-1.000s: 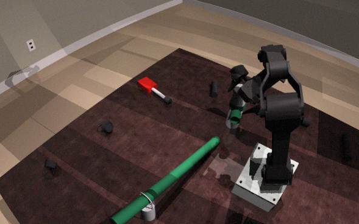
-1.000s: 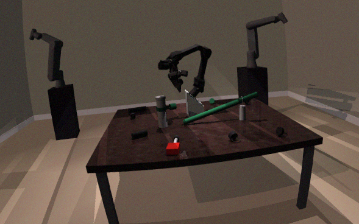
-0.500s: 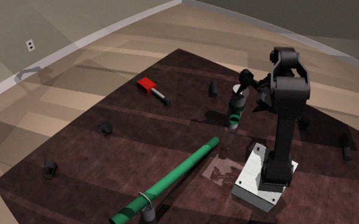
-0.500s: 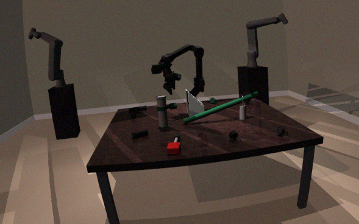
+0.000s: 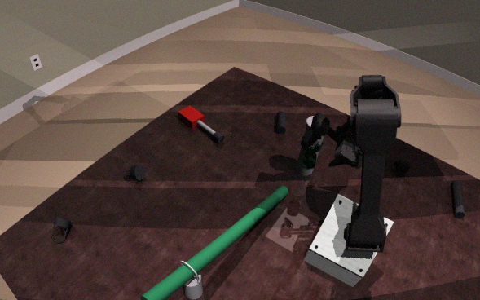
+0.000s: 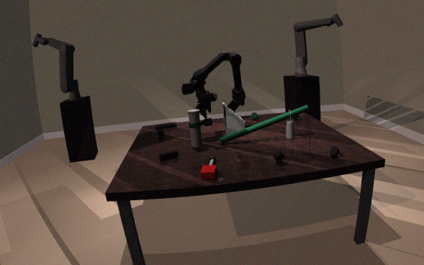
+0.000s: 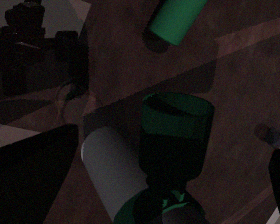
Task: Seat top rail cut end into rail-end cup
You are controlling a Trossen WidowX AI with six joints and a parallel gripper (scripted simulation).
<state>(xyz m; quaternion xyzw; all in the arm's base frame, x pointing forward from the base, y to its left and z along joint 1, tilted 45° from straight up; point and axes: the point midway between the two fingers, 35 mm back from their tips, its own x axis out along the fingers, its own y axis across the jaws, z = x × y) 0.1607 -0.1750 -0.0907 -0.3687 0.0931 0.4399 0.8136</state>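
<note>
My gripper tip is now 3 cm above the green rail-end cup, 2 cm to the left of it and 2 cm short of it. The rest, counted from my gripper tip: small grey post 45 cm to the left, 14 cm ahead, 5 cm below; green brace band 5 cm to the right, 3 cm below, 3 cm ahead; red-headed mallet 44 cm ahead, 14 cm below, 9 cm to the right.
</note>
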